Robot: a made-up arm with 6 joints.
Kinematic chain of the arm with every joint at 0, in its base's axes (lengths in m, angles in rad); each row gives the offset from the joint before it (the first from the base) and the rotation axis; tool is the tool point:
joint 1: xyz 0 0 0.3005 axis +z
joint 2: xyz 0 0 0 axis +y
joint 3: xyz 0 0 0.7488 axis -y
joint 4: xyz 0 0 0 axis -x
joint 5: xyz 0.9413 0 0 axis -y
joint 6: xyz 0 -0.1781 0 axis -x
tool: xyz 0 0 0
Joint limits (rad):
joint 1: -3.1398..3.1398
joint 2: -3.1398..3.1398
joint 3: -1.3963..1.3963
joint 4: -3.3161..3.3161
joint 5: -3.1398..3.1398
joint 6: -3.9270..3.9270
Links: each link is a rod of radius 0.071 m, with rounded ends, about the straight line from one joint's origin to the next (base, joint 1, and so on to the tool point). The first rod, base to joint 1, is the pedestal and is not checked.
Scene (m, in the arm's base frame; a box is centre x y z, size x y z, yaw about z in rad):
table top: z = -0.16
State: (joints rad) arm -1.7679 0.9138 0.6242 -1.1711 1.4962 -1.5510
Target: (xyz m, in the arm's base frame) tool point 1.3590 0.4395 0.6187
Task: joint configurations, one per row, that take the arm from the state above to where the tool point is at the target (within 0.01 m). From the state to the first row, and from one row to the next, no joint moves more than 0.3 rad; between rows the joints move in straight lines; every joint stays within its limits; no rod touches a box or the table.
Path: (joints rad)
1: -1.5056 0.8911 0.6294 -1.2033 1.4962 -1.5510
2: -1.2433 0.8684 0.6345 -1.2355 1.4962 -1.5510
3: -0.9810 0.8457 0.6397 -1.2677 1.4962 -1.5510
4: -0.7187 0.8230 0.6449 -1.2999 1.4962 -1.5510
5: -0.4564 0.8003 0.6501 -1.3321 1.4962 -1.5510
6: -0.1941 0.7777 0.6552 -1.3643 1.4962 -1.5510
7: 0.0681 0.7550 0.6604 -1.3965 1.4962 -1.5510
8: 0.3304 0.7323 0.6656 -1.4287 1.4962 -1.5510

